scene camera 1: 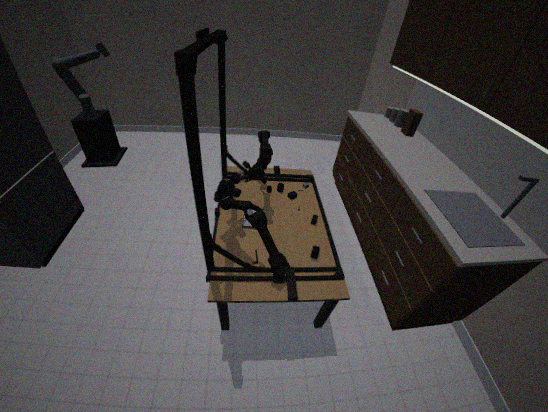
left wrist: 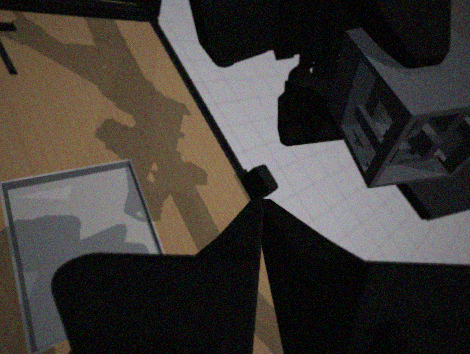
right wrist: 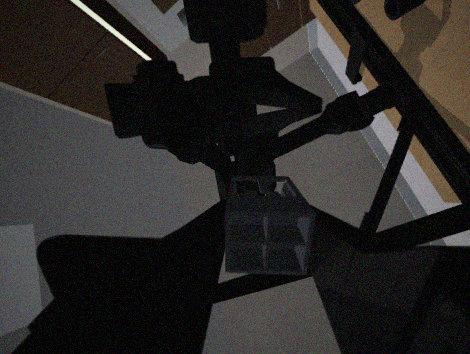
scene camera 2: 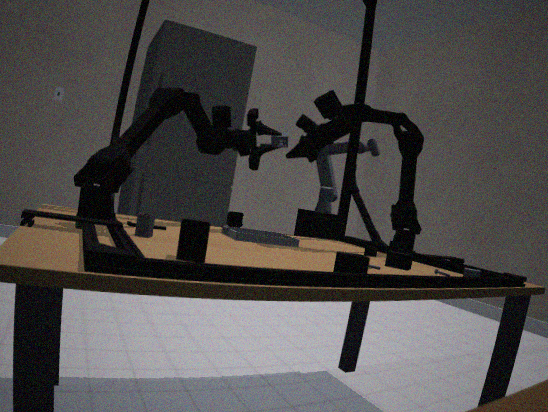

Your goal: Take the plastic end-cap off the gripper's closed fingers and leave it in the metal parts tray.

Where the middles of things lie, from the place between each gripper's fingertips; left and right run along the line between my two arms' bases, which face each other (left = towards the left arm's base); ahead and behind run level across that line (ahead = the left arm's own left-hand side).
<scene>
The metal parts tray [left wrist: 59, 216] lies 5 cm ahead of my left hand, 8 cm to the right of it and 24 cm below it.
My right hand is 29 cm above the metal parts tray, 9 cm short of it and 8 cm to the left of it.
</scene>
